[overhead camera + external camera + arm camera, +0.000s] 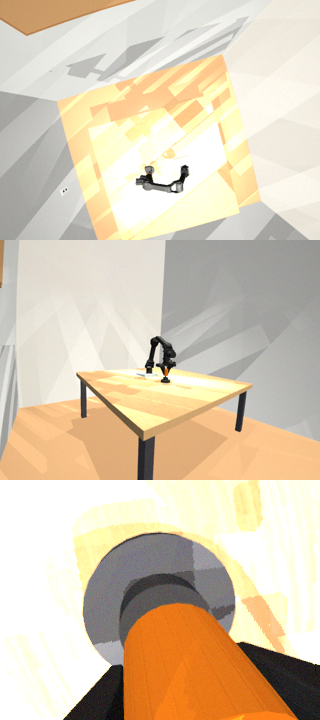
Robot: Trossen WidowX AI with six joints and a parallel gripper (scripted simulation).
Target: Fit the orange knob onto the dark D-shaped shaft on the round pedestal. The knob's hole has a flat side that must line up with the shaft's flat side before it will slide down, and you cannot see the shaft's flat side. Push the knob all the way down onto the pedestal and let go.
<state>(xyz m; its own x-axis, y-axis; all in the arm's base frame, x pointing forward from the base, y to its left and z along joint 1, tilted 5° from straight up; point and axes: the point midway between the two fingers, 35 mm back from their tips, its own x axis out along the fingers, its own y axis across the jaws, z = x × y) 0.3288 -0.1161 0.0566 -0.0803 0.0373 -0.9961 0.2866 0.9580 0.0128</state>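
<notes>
Now: the orange knob 2 cm above my gripper tip. Round my gripper tip: pedestal (4 cm below).
</notes>
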